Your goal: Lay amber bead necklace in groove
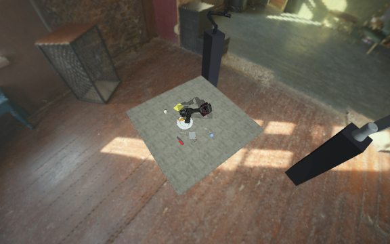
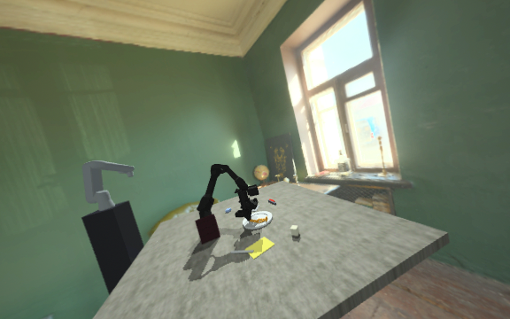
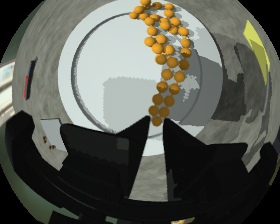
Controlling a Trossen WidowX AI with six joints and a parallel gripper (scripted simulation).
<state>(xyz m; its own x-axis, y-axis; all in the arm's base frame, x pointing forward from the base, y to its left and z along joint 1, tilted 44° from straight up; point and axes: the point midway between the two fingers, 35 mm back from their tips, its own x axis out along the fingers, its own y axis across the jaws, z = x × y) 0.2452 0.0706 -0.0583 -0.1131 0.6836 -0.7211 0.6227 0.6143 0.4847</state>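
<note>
My gripper tip is 5 cm short of the board and 1 cm above it. Round my gripper tip: grey square: 21 cm to the left, 6 cm ahead, 1 cm below; white stick: 26 cm to the right, 8 cm behind, 1 cm below; yellow card: 27 cm to the right, 1 cm below.
</note>
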